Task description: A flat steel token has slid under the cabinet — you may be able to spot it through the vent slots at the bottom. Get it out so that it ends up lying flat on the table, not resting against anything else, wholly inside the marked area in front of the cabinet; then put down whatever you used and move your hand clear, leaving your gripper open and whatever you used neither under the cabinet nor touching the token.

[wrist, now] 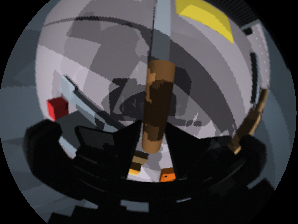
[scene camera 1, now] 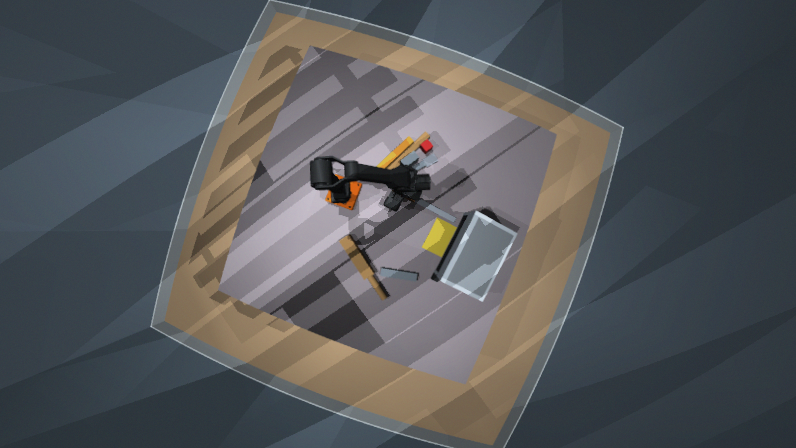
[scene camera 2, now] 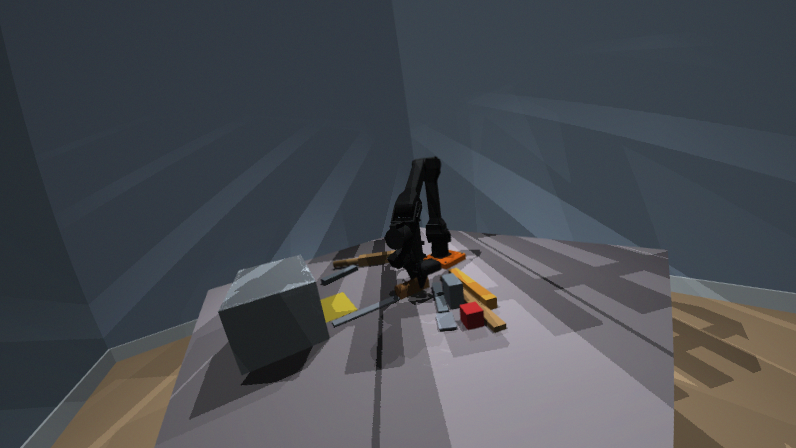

Labels:
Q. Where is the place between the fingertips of my gripper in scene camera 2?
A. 418, 286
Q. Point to a wooden paddle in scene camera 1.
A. At 348, 243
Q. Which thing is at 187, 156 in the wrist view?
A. My gripper.

